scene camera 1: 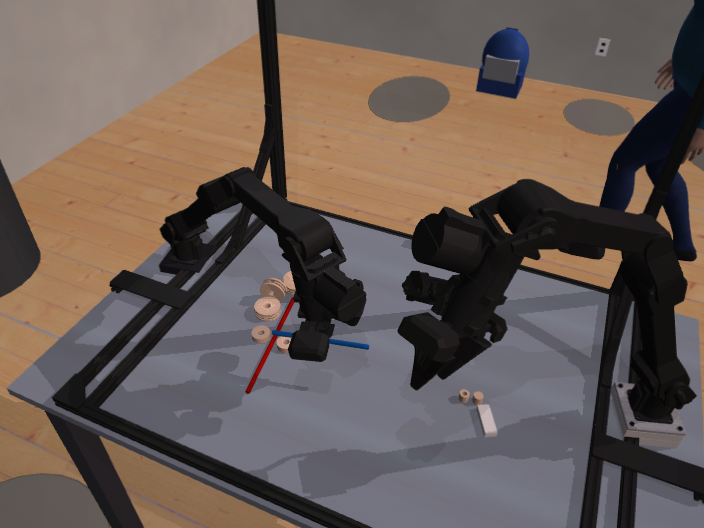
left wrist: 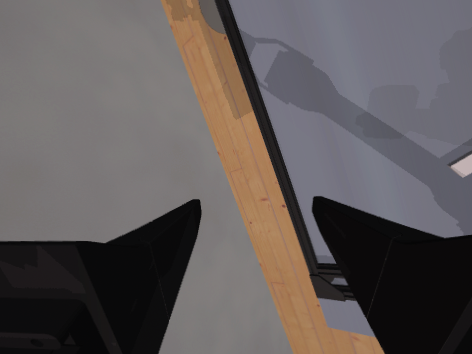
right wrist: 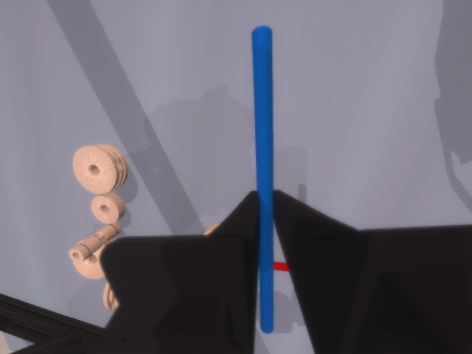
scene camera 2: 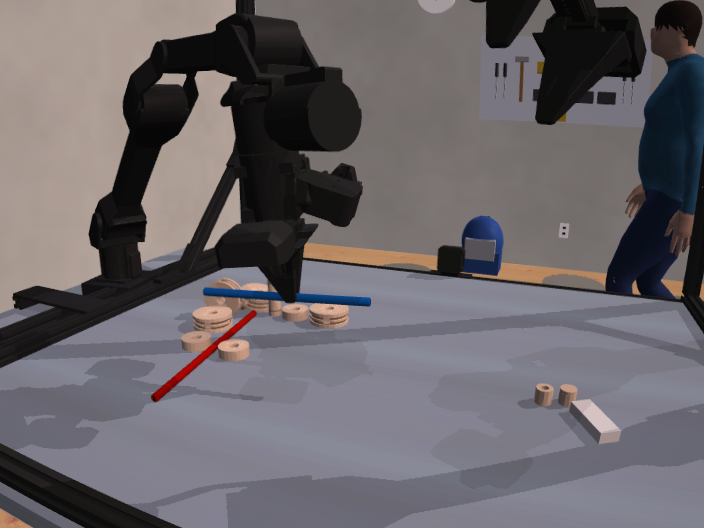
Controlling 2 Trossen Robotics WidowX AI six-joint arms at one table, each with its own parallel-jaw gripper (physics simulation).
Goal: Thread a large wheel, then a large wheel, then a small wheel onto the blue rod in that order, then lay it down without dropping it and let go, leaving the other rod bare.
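Frame: origin at the left arm's base, x down, y left, z ahead, level; metres.
Seen in the pictures: left gripper, fingertip midpoint: (scene camera 1: 427,382) (left wrist: 256,205) (scene camera 2: 523,88); right gripper, fingertip midpoint: (right wrist: 264,197) (scene camera 2: 292,300); left arm's base, link origin: (scene camera 1: 649,406); right arm's base, link origin: (scene camera 1: 188,254) (scene camera 2: 121,277).
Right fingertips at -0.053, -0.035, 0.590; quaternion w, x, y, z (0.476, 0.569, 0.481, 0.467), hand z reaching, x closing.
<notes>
Offsets run from my right fingertips to a thing's top centre, as dx, dy, dz. "spot": to the spot under its first point.
My right gripper (scene camera 2: 290,297) (right wrist: 264,197) is shut on the blue rod {spot: -0.007, +0.005, -0.046} (scene camera 1: 349,343) (scene camera 2: 335,298) (right wrist: 263,110), held roughly level above the table with no wheel on it. Large wheels {+0.077, -0.152, +0.147} (scene camera 1: 267,308) (scene camera 2: 212,319) lie flat at the left; another large wheel {+0.077, -0.189, -0.014} (scene camera 2: 328,315) (right wrist: 95,169) lies beneath the rod's far end in scene camera 2. One large wheel {+0.042, -0.192, +0.142} (scene camera 1: 271,288) stands tilted. Small wheels (scene camera 1: 261,333) (scene camera 2: 233,350) flank the bare red rod {+0.088, -0.067, +0.119} (scene camera 1: 261,363) (scene camera 2: 193,363); another small wheel {+0.085, -0.201, +0.038} (scene camera 2: 295,312) (right wrist: 106,208) is farther back. My left gripper (scene camera 1: 429,380) (scene camera 2: 522,84) (left wrist: 256,205) is open and empty, high up.
A slim wooden peg {+0.039, -0.208, +0.070} (scene camera 2: 275,304) (right wrist: 92,243) stands among the wheels. Two short wooden cylinders {+0.080, +0.024, -0.266} (scene camera 1: 464,395) {+0.080, +0.025, -0.292} (scene camera 2: 567,395) stand beside a white block {+0.086, +0.071, -0.306} (scene camera 1: 486,420) (scene camera 2: 594,421) (left wrist: 462,166) at the right. Black frame rails edge the table.
</notes>
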